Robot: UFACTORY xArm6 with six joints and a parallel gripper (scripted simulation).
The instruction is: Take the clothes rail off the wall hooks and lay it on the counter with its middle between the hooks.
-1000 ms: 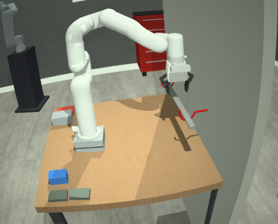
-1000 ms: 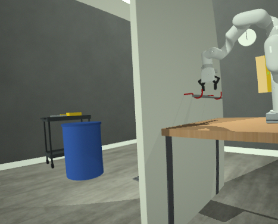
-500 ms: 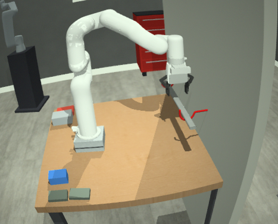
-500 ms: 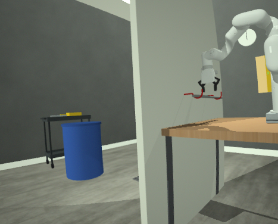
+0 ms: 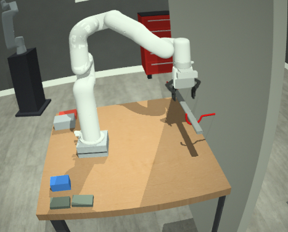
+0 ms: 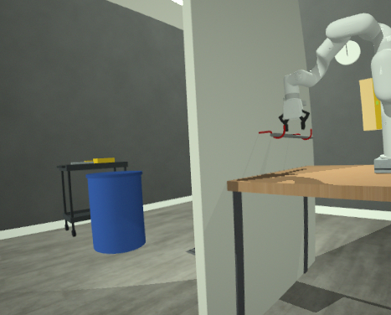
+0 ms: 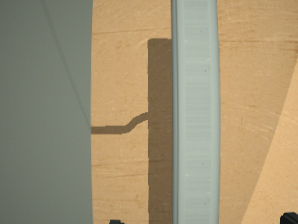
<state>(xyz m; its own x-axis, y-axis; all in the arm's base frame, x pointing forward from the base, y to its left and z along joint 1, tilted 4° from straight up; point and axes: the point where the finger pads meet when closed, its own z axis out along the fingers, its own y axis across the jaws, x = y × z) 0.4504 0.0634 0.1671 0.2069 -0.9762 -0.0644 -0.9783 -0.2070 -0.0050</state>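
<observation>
Now: hand 4 cm above the clothes rail. The rest, counted from my hand: wall (12 cm ahead, 5 cm to the left, 20 cm above); grey block (68 cm behind, 16 cm to the left, 20 cm below); blue block (55 cm behind, 38 cm to the right, 20 cm below).
</observation>
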